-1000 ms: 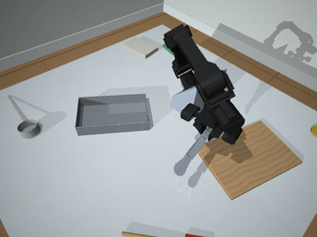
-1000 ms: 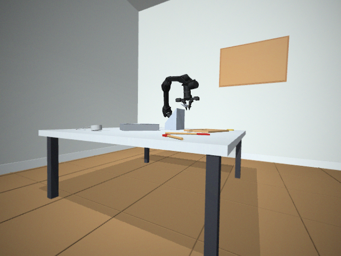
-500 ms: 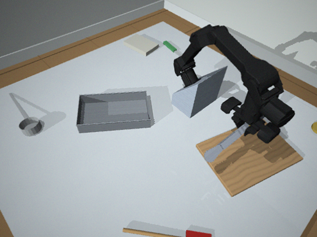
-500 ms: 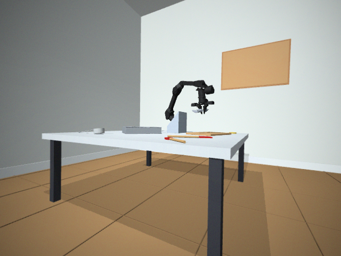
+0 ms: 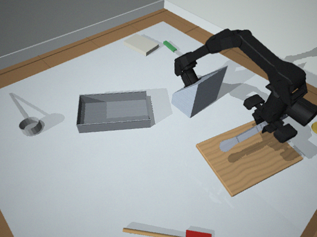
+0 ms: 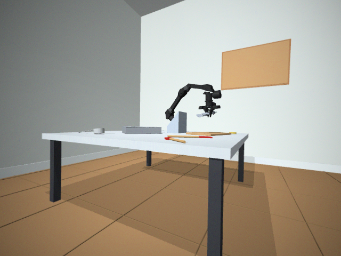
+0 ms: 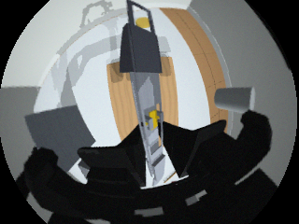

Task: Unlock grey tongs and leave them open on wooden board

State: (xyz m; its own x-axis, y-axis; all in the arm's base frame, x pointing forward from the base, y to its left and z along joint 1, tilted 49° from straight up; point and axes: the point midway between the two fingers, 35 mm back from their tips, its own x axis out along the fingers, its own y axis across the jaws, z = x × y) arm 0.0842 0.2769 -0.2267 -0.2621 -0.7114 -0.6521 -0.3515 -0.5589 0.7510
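The wooden board lies 14 cm below my gripper tip. Also, from my gripper tip: grey roasting tin (54 cm to the right, 24 cm ahead, 12 cm below); red-bladed spatula (45 cm ahead, 14 cm below, 1 cm to the right); yellow disc (34 cm behind, 18 cm to the left, 14 cm below).
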